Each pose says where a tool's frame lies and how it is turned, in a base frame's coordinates. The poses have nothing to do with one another.
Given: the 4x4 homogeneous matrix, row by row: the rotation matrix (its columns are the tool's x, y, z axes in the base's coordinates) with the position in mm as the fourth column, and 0 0 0 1 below. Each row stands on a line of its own.
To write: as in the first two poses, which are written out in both.
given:
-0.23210 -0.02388 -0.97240 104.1
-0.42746 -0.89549 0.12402 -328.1
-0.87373 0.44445 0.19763 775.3
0 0 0 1
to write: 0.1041 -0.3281 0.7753 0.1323 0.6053 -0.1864 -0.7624
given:
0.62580 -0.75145 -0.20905 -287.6
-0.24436 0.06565 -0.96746 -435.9
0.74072 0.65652 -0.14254 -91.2
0 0 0 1
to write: -0.2876 -0.4359 -0.0912 0.6223 0.6524 -0.3816 0.2037
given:
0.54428 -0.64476 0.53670 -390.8
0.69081 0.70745 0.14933 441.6
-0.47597 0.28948 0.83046 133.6
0 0 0 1
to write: -0.3908 0.4416 0.1336 0.8778 0.0399 0.2884 0.3804
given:
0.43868 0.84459 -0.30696 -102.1
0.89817 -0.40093 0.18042 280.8
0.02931 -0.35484 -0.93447 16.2
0 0 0 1
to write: -0.1021 0.2808 0.0162 0.1607 -0.8328 -0.5232 0.0833
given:
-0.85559 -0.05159 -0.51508 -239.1
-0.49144 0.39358 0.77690 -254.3
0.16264 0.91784 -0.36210 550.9
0 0 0 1
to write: -0.2391 -0.2543 0.5509 0.2097 0.1680 -0.8080 -0.5244
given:
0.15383 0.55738 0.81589 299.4
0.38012 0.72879 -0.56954 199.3
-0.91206 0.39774 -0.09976 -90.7
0 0 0 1
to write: 0.2994 0.1993 -0.0907 0.6676 0.3622 0.6471 -0.0664
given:
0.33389 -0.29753 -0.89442 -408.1
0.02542 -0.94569 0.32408 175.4
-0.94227 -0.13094 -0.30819 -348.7
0 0 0 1
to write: -0.4081 0.1754 -0.3487 0.1414 -0.8043 0.0846 0.5709
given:
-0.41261 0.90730 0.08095 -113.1
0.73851 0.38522 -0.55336 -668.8
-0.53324 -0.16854 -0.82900 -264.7
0 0 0 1
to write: -0.1131 -0.6688 -0.2647 0.1895 0.5077 0.8104 -0.2227
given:
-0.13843 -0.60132 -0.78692 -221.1
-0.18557 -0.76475 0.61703 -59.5
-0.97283 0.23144 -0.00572 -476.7
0 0 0 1
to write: -0.2211 -0.0595 -0.4767 0.1509 -0.6388 0.3080 0.6887
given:
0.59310 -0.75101 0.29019 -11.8
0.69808 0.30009 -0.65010 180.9
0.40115 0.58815 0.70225 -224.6
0 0 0 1
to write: -0.0118 0.1809 -0.2246 0.8055 0.3843 -0.0344 0.4497
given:
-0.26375 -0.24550 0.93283 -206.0
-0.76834 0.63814 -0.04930 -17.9
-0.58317 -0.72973 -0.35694 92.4
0 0 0 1
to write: -0.2060 -0.0179 0.0924 0.5043 -0.3373 0.7515 -0.2592
